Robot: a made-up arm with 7 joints. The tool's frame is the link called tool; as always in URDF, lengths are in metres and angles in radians. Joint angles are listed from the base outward.
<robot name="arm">
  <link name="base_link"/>
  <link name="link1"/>
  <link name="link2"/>
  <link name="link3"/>
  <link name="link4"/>
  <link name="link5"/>
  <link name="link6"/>
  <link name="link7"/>
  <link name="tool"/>
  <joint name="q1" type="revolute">
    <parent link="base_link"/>
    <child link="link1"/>
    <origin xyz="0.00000 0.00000 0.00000" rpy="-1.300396 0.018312 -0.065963"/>
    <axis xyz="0 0 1"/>
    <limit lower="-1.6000" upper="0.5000"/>
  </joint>
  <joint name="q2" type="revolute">
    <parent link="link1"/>
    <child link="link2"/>
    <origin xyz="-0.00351 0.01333 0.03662" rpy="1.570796 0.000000 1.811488"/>
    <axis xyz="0 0 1"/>
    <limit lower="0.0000" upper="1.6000"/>
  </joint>
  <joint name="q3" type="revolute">
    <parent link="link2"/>
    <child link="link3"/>
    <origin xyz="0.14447 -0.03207 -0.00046" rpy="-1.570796 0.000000 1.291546"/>
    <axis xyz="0 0 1"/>
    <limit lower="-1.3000" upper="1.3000"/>
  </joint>
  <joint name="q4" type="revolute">
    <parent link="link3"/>
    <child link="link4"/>
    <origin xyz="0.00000 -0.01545 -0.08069" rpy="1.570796 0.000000 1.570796"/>
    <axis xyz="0 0 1"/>
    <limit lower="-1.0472" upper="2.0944"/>
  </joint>
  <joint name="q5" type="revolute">
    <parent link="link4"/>
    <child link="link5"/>
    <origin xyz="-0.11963 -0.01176 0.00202" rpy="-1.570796 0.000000 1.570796"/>
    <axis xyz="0 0 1"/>
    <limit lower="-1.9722" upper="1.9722"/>
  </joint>
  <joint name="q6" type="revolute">
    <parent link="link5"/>
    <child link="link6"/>
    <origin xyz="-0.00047 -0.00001 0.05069" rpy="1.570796 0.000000 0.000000"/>
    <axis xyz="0 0 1"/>
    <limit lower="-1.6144" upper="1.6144"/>
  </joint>
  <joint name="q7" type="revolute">
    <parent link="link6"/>
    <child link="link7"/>
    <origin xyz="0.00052 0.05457 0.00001" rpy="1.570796 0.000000 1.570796"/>
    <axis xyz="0 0 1"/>
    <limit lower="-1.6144" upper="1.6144"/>
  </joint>
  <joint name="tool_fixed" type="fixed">
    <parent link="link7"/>
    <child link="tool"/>
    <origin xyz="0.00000 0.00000 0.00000" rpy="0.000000 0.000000 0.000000"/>
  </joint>
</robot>
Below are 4 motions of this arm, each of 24 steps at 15 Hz.
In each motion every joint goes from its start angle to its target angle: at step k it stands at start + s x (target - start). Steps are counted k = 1, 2, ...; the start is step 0. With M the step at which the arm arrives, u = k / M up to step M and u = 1 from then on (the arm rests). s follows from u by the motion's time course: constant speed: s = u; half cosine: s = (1 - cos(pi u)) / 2; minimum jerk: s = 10 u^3 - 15 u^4 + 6 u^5.
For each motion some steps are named. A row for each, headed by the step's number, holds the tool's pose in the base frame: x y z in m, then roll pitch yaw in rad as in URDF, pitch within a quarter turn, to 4 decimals.
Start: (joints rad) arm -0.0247 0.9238 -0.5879 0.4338 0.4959 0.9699 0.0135
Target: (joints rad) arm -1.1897 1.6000 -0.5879 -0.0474 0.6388 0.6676 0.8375
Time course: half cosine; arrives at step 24
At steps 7, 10, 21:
7: 0.1903 0.2846 -0.2433 2.1621 0.1729 0.8349
10: 0.2538 0.2773 -0.1699 2.0553 -0.1566 0.5910
21: 0.2848 0.2207 0.1107 2.9674 -1.2113 -0.8153

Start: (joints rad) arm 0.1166 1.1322 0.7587 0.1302 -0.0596 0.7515 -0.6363
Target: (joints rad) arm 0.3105 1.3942 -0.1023 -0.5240 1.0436 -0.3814 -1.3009
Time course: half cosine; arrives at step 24
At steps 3, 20, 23, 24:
3: 0.1464 0.3805 -0.0404 0.9178 0.6418 0.6657
20: 0.1494 0.1783 -0.1372 -2.4281 1.1313 1.3584
23: 0.1358 0.1681 -0.1444 -2.1951 1.0815 1.4494
24: 0.1348 0.1675 -0.1449 -2.1807 1.0777 1.4541

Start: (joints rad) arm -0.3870 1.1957 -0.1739 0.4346 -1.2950 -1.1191 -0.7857
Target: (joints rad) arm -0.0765 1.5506 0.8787 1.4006 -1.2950 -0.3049 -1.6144
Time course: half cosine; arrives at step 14
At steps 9, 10, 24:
9: 0.0952 0.4694 0.0251 0.5776 -0.3282 -0.2793
10: 0.0726 0.4782 0.0318 0.5262 -0.3404 -0.2507
24: 0.0324 0.4883 0.0380 0.4161 -0.4035 -0.2295

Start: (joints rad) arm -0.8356 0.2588 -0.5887 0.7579 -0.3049 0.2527 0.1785
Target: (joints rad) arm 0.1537 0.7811 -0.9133 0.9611 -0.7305 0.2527 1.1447
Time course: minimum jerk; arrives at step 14
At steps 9, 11, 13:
9: 0.0254 0.2157 -0.4030 1.6195 0.4636 1.2376
11: -0.0584 0.2572 -0.3799 1.8571 0.2452 1.3562
13: -0.0882 0.2713 -0.3662 1.9401 0.1592 1.3725

